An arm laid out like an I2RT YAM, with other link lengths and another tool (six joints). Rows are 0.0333 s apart.
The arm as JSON. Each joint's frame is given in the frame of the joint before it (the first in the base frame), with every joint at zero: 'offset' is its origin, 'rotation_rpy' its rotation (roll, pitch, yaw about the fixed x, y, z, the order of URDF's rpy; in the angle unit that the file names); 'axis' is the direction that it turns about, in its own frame. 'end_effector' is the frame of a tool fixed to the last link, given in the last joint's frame.
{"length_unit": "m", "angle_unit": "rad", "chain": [
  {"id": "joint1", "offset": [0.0, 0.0, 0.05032], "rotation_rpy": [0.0, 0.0, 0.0], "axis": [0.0, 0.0, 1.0]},
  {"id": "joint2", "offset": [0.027, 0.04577, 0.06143], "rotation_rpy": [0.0, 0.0, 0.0], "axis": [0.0, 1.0, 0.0]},
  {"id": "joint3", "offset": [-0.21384, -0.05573, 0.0], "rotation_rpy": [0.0, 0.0, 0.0], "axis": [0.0, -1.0, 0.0]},
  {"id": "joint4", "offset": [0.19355, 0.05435, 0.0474], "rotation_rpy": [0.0, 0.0, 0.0], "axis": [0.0, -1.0, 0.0]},
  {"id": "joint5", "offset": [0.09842, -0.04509, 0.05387], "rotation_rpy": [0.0, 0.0, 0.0], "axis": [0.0, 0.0, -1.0]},
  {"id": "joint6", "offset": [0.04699, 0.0, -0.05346], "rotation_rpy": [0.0, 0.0, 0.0], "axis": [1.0, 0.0, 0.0]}
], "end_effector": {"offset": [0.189, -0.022, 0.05], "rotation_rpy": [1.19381, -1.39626, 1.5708]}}
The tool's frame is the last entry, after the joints.
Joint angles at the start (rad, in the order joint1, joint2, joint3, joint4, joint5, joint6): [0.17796 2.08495 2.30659 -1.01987 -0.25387 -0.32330]
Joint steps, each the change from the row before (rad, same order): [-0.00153 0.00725 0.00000 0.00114 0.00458 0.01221]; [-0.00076 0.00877 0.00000 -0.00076 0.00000 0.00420]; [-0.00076 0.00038 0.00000 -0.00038 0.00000 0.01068]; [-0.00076 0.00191 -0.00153 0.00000 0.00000 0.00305]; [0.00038 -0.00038 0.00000 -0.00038 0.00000 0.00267]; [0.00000 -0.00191 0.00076 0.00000 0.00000 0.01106]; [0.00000 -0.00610 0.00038 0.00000 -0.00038 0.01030]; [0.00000 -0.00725 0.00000 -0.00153 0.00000 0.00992]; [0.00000 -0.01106 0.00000 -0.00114 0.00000 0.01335]
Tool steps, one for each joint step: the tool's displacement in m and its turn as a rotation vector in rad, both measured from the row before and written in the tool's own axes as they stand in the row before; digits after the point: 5 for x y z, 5 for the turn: [-0.00342 0.00083 0.00344 -0.00231 -0.01255 0.01094]; [-0.00356 -0.00141 0.00349 0.00377 -0.01033 0.00353]; [-0.00075 0.00071 0.00039 -0.00019 -0.00492 0.01032]; [-0.00150 -0.00017 0.00112 0.00098 -0.00450 0.00299]; [0.00002 -0.00007 -0.00014 0.00026 -0.00083 0.00225]; [0.00060 0.00101 -0.00069 -0.00115 -0.00167 0.01052]; [0.00196 0.00166 -0.00230 -0.00238 0.00221 0.01023]; [0.00173 0.00164 -0.00266 -0.00235 0.00153 0.00976]; [0.00304 0.00256 -0.00412 -0.00398 0.00412 0.01335]
